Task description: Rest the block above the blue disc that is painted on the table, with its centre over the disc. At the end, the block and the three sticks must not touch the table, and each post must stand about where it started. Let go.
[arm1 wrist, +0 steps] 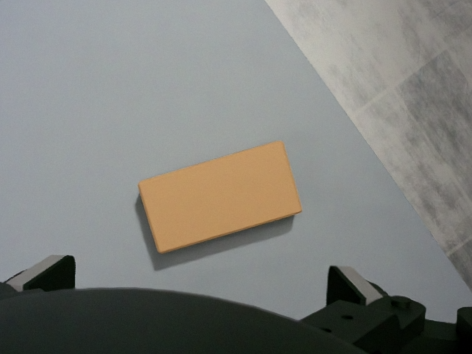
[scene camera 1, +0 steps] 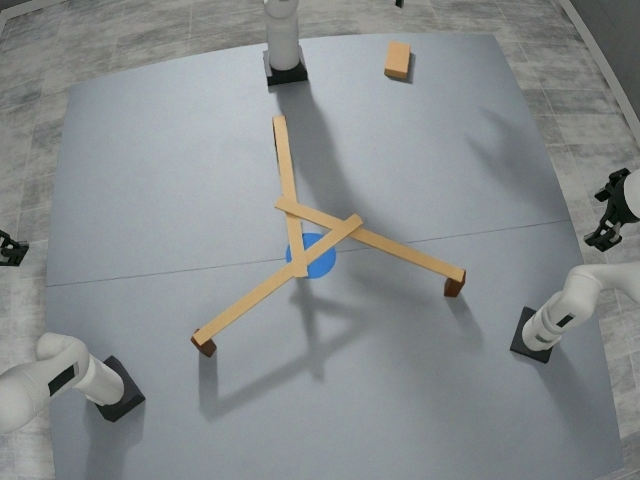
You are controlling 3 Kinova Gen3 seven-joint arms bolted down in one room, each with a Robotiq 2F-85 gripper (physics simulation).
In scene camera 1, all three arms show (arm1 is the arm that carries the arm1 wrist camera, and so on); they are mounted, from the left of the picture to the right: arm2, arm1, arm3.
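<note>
The orange block (arm1 wrist: 220, 196) (scene camera 1: 397, 58) lies flat on the table, top right in the scene view. Three sticks, the upper (scene camera 1: 285, 165), right (scene camera 1: 408, 250) and lower-left (scene camera 1: 242, 308), interlock in a raised triangle partly over the blue disc (scene camera 1: 324, 262). Each crosses over one neighbour. Their outer ends rest on the right post (scene camera 1: 454, 287), the left post (scene camera 1: 207, 347) and a third, mostly hidden post. Arm1's gripper (arm1 wrist: 202, 280) is open above the table, near the block; a fingertip shows at the scene view's top. Arm3's gripper (scene camera 1: 598, 218) is open at right. Arm2's gripper (scene camera 1: 11, 250) is cut off at left.
Arm1's base (scene camera 1: 286, 72) stands behind the upper stick. Arm2's base (scene camera 1: 119, 395) is at lower left, arm3's base (scene camera 1: 531, 341) at right. The table's edge runs close to the block, with tiled floor (arm1 wrist: 420, 125) beyond. Shadows of arms and sticks fall on the table.
</note>
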